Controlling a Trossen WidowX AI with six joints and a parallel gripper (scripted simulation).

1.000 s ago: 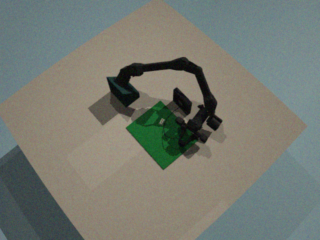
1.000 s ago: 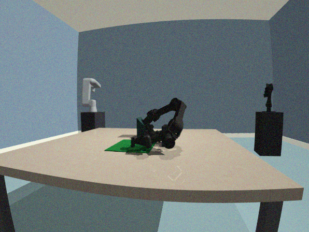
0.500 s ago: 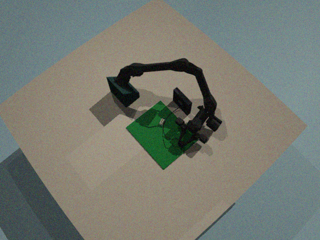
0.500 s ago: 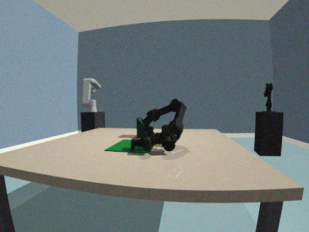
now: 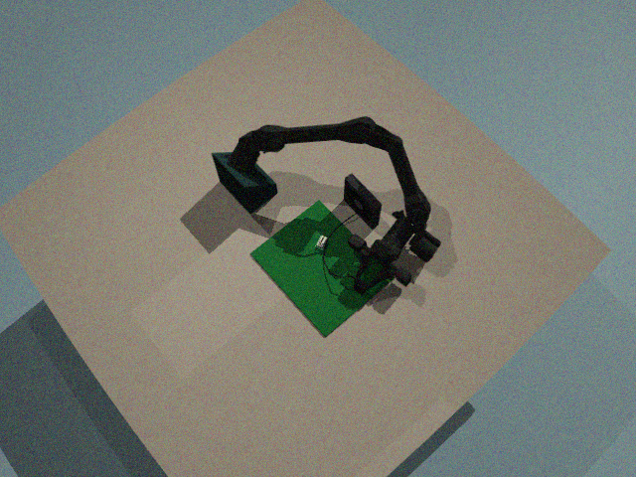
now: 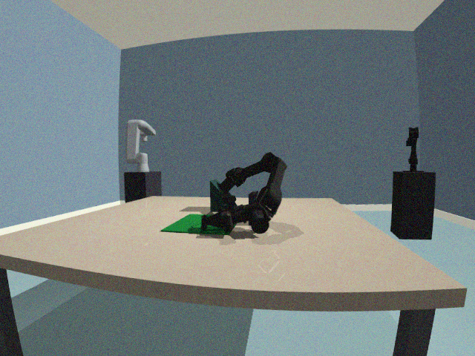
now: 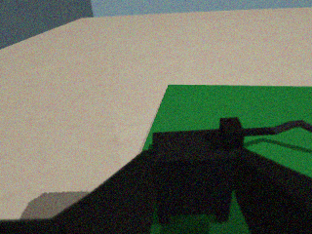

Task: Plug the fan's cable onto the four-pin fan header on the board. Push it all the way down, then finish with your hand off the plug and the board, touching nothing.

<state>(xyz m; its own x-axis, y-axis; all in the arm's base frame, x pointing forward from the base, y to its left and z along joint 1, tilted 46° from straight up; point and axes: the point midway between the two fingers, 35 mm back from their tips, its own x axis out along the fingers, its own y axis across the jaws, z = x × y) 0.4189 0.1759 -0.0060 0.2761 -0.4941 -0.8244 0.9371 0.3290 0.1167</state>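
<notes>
Now: gripper tip 10 mm above the dark fan plug. From my gripper tip the other things lie so: green board (110 mm behind, 50 mm below, 40 mm to the right); then black fan (190 mm behind, 130 mm to the left, 20 mm above); then white four-pin fan header (170 mm behind, 30 mm below, 10 mm to the right).
</notes>
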